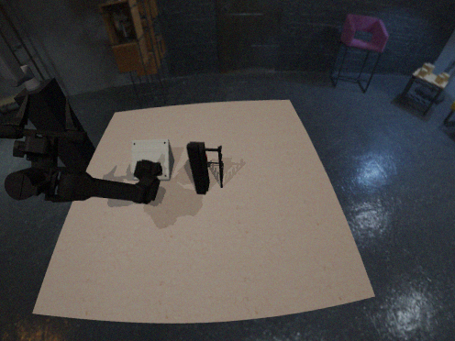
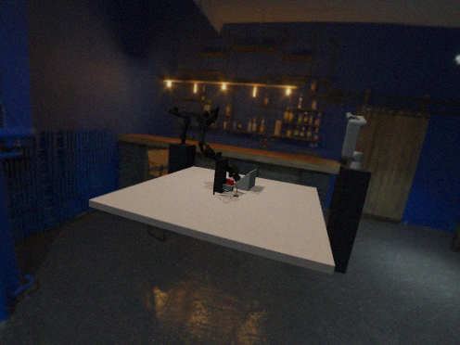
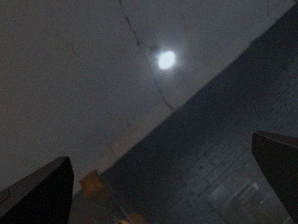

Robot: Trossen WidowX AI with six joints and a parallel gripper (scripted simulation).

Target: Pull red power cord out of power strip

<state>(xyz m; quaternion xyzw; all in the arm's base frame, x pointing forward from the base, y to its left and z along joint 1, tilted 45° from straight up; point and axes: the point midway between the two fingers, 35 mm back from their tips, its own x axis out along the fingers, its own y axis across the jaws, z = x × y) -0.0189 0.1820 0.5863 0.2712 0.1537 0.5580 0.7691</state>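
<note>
The red plug is 32 cm ahead of my gripper tip, 23 cm to the left of it and 52 cm below it.
</note>
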